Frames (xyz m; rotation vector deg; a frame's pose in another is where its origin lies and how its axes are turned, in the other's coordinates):
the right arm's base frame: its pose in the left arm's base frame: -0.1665 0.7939 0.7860 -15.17 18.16 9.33
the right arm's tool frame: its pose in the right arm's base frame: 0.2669 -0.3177 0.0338 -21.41 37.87 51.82
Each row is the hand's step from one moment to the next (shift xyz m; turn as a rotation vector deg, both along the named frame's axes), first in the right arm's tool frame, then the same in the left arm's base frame.
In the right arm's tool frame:
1: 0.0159 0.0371 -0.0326 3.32 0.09 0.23
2: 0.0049 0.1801 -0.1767 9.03 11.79 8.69
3: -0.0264 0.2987 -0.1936 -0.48 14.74 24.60
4: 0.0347 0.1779 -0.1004 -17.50 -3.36 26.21
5: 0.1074 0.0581 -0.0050 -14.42 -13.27 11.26
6: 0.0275 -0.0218 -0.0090 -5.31 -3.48 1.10
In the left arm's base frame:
1: -0.0458 -0.0022 -0.0242 0.37 1.66 -2.86
2: -0.2384 -0.0564 -0.0607 -5.66 15.97 -3.02
3: -0.3546 -0.0305 -0.0268 -2.19 25.63 12.69
4: -0.1993 0.0154 -0.0547 12.84 11.47 26.61
5: -0.0426 0.0685 -0.0918 15.30 -3.32 16.30
6: 0.0183 -0.0048 -0.0309 3.03 -2.99 4.84

